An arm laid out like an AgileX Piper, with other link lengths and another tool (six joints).
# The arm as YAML. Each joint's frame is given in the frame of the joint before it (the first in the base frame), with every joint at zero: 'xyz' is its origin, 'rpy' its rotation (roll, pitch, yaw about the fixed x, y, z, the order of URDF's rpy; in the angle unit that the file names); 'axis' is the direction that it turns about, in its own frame. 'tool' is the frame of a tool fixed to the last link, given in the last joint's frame.
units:
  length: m
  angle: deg
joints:
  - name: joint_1
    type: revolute
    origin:
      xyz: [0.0, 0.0, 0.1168]
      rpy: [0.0, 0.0, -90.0]
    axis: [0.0, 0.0, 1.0]
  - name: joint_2
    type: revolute
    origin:
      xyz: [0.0, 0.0, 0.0]
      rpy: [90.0, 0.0, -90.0]
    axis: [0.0, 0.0, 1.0]
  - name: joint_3
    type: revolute
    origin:
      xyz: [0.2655, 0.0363, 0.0]
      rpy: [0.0, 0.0, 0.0]
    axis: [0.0, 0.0, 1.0]
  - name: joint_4
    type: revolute
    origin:
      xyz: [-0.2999, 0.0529, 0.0]
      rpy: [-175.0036, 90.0, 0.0]
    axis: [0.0, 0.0, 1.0]
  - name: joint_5
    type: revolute
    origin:
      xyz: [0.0, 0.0, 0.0]
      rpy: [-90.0, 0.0, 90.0]
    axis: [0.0, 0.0, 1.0]
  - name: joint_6
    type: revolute
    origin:
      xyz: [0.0, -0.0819, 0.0]
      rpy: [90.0, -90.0, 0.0]
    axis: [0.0, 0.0, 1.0]
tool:
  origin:
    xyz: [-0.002, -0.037, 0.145]
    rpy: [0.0, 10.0, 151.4]
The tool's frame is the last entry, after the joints.
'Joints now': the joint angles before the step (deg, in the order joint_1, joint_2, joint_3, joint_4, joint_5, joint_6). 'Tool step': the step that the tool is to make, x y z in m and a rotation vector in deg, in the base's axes. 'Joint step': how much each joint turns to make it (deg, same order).
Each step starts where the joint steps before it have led.
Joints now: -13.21, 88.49, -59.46, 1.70, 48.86, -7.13
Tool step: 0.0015, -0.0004, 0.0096, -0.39, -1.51, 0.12
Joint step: 0.00, -1.56, -0.02, 0.00, 0.02, -0.12
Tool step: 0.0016, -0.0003, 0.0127, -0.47, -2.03, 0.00
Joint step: 0.01, -2.08, 0.01, 0.00, -0.02, 0.01
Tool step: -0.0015, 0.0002, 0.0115, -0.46, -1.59, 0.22
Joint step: 0.00, -2.25, 0.34, 0.00, 0.25, -0.23
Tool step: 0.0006, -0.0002, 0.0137, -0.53, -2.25, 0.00
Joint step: -0.01, -2.33, 0.10, 0.01, -0.09, -0.02
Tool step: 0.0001, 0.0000, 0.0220, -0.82, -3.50, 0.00
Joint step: 0.00, -3.60, 0.01, 0.00, -0.01, 0.00
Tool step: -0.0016, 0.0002, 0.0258, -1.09, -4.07, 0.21
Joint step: 0.00, -4.21, 0.00, -0.01, 0.01, -0.24
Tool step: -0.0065, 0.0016, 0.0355, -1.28, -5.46, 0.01
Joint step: 0.01, -5.95, -0.02, -0.01, 0.36, 0.02
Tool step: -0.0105, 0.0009, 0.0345, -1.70, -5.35, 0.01
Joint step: -0.02, -5.97, 0.00, -0.41, 0.38, -0.03
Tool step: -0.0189, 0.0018, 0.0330, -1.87, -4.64, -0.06
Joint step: 0.00, -6.51, 0.01, -0.76, 1.56, 0.00
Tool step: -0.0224, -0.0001, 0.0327, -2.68, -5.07, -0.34
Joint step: 0.00, -6.75, 0.00, -1.48, 1.20, -0.02
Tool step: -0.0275, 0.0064, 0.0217, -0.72, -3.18, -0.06
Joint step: 0.03, -6.28, -0.01, -0.03, 3.03, 0.05
